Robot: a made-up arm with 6 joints. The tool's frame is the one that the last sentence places. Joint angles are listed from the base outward.
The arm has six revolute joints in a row. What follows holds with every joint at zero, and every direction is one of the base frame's. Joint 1 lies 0.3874 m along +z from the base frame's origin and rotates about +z. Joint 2 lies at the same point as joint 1 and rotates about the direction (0, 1, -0.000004). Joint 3 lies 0.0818 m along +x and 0.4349 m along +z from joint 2 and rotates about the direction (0, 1, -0.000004). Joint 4 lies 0.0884 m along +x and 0.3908 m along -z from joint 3 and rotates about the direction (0, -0.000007, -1). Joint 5 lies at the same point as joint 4 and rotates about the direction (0, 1, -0.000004). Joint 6 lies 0.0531 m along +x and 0.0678 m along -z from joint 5 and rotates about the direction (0, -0.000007, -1). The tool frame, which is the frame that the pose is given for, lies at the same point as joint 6; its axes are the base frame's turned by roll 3.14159, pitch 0 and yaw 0 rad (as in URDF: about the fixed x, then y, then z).
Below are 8 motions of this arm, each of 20 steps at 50 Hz.
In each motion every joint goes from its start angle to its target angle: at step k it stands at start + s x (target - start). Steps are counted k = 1, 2, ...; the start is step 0. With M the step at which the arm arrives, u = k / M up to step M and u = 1 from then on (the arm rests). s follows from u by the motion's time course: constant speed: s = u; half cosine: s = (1 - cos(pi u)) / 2; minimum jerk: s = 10 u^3 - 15 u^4 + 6 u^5.
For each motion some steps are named. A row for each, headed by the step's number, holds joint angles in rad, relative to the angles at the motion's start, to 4 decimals.
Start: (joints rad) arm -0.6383 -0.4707 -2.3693 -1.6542 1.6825 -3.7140
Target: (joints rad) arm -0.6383 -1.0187 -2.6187 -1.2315 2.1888 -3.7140
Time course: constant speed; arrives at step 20
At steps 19, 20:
19: 0.0000 -0.5206 -0.2369 0.4016 0.4810 0.0000
20: 0.0000 -0.5480 -0.2494 0.4227 0.5063 0.0000

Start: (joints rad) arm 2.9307 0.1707 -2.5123 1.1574 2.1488 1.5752
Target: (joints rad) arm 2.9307 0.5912 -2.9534 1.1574 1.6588 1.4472
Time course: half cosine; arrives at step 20
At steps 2, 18, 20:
2: 0.0000 0.0103 -0.0108 0.0000 -0.0120 -0.0031
18: 0.0000 0.4102 -0.4303 0.0000 -0.4780 -0.1249
20: 0.0000 0.4205 -0.4411 0.0000 -0.4900 -0.1280

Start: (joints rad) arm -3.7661 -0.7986 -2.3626 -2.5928 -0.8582 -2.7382
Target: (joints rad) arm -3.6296 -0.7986 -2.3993 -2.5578 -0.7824 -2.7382
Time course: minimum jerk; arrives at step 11
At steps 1, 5, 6, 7, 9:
1: 0.0009 0.0000 -0.0002 0.0002 0.0005 0.0000
5: 0.0567 0.0000 -0.0152 0.0145 0.0315 0.0000
6: 0.0798 0.0000 -0.0215 0.0205 0.0443 0.0000
7: 0.1015 0.0000 -0.0273 0.0260 0.0563 0.0000
9: 0.1304 0.0000 -0.0351 0.0334 0.0724 0.0000

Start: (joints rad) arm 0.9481 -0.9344 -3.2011 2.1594 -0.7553 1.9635
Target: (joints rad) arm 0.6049 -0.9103 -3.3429 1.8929 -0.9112 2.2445
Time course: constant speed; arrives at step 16
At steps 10, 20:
10: -0.2145 0.0151 -0.0886 -0.1666 -0.0974 0.1756
20: -0.3432 0.0241 -0.1418 -0.2665 -0.1559 0.2810

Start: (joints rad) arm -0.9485 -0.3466 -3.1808 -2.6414 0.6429 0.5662
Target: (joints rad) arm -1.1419 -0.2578 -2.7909 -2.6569 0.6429 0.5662
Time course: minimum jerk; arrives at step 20
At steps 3, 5, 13, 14, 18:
3: -0.0051 0.0024 0.0104 -0.0004 0.0000 0.0000
5: -0.0200 0.0092 0.0404 -0.0016 0.0000 0.0000
13: -0.1479 0.0679 0.2982 -0.0119 0.0000 0.0000
14: -0.1619 0.0743 0.3263 -0.0130 0.0000 0.0000
18: -0.1917 0.0880 0.3866 -0.0154 0.0000 0.0000

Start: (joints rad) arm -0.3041 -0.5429 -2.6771 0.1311 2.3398 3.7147
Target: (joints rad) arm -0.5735 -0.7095 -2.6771 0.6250 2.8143 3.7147
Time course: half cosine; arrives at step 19
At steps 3, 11, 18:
3: -0.0162 -0.0100 0.0000 0.0298 0.0286 0.0000
11: -0.1678 -0.1037 0.0000 0.3076 0.2955 0.0000
18: -0.2676 -0.1655 0.0000 0.4905 0.4713 0.0000

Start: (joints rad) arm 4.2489 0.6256 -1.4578 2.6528 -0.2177 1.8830
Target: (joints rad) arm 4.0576 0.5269 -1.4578 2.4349 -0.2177 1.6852
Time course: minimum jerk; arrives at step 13
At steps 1, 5, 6, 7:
1: -0.0008 -0.0004 0.0000 -0.0009 0.0000 -0.0008
5: -0.0557 -0.0287 0.0000 -0.0635 0.0000 -0.0576
6: -0.0819 -0.0423 0.0000 -0.0933 0.0000 -0.0847
7: -0.1094 -0.0564 0.0000 -0.1246 0.0000 -0.1131

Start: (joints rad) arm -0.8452 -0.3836 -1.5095 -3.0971 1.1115 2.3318
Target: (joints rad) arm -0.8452 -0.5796 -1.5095 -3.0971 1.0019 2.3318
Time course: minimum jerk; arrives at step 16
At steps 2, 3, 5, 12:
2: 0.0000 -0.0031 0.0000 0.0000 -0.0018 0.0000
3: 0.0000 -0.0096 0.0000 0.0000 -0.0053 0.0000
5: 0.0000 -0.0353 0.0000 0.0000 -0.0197 0.0000
12: 0.0000 -0.1757 0.0000 0.0000 -0.0983 0.0000

